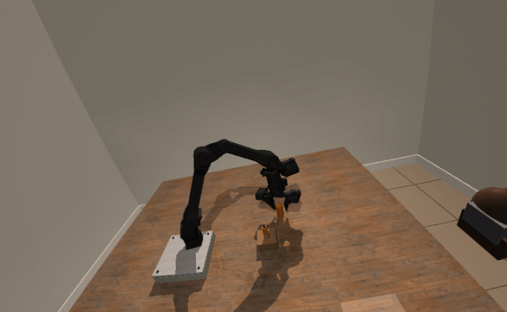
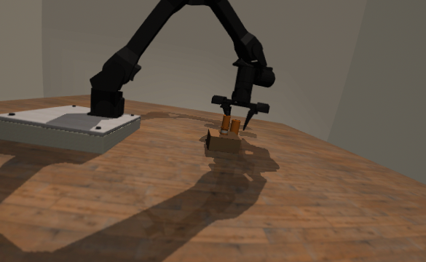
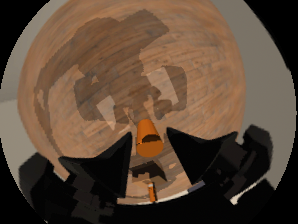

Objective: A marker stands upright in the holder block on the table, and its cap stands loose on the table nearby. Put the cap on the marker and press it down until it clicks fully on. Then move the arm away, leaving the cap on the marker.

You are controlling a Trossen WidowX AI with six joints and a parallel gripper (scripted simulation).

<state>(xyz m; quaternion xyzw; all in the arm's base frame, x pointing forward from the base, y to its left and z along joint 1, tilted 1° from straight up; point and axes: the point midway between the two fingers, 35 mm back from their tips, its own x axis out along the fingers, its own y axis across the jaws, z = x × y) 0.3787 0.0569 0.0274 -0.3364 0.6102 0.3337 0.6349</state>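
The orange cap lies right at my gripper tip. Round my gripper tip: wooden holder block: 13 cm to the right, 9 cm behind.
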